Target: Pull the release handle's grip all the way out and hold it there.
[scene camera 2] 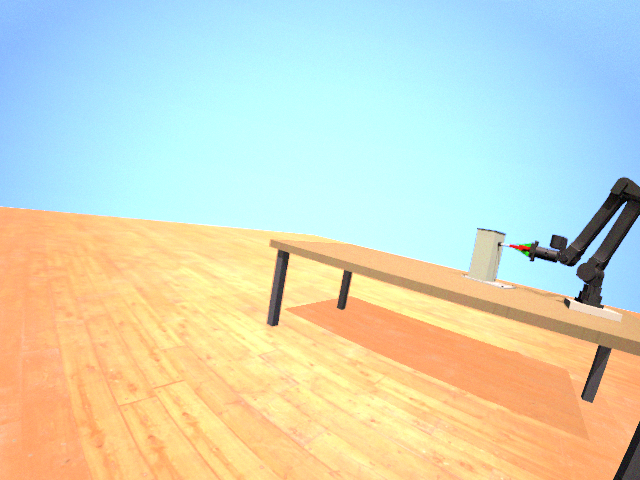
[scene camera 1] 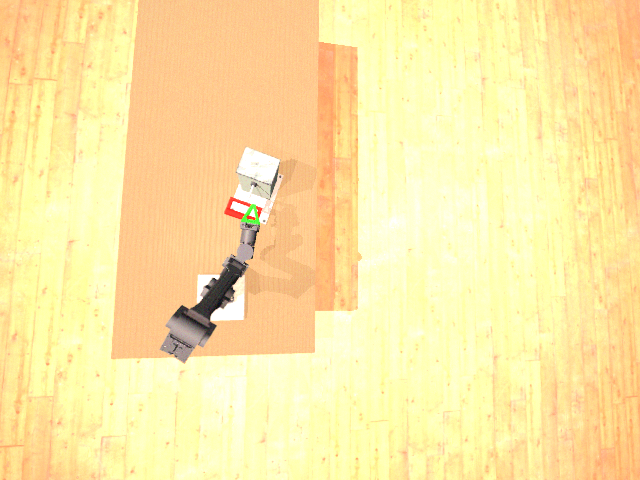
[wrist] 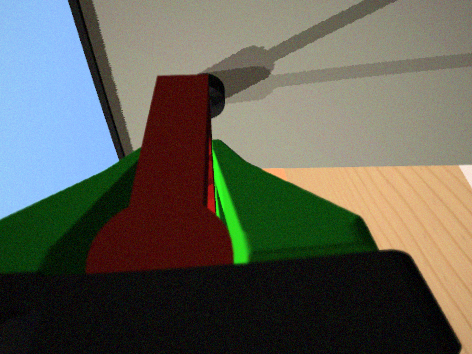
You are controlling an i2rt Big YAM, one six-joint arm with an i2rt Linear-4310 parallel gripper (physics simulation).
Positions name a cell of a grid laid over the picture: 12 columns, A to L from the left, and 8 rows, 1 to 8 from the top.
Scene:
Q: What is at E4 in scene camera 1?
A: A white base plate.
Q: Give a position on a red release handle grip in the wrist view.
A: E6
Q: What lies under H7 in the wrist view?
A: My gripper.

